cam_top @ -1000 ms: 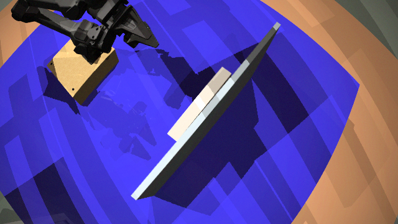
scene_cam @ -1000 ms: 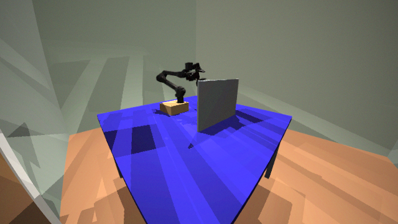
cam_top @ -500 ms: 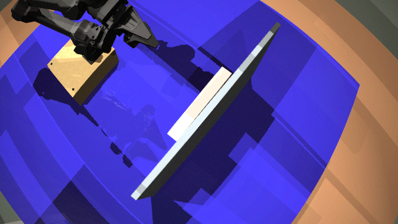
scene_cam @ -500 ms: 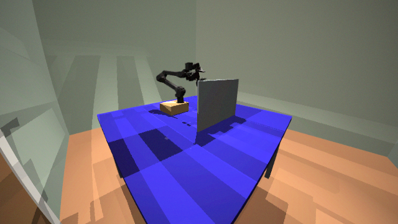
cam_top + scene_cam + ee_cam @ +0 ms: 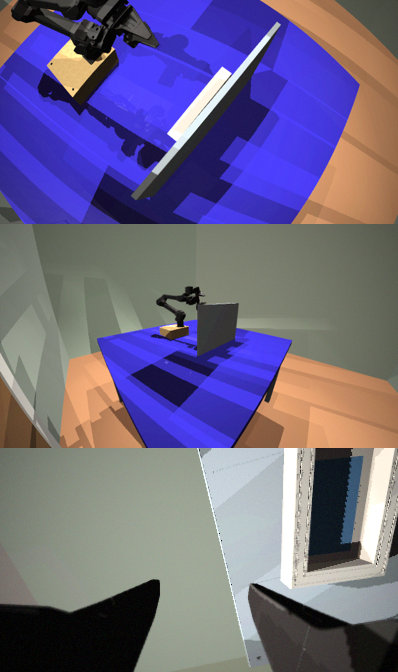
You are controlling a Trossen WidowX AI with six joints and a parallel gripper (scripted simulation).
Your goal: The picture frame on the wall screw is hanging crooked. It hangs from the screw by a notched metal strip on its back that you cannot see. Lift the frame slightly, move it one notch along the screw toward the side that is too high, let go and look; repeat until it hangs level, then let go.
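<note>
My gripper tip is 17 cm above the picture frame, 13 cm short of it and 1 cm to the right of it. Round my gripper tip: grey wall panel (18 cm below, 15 cm ahead, 1 cm to the left).
</note>
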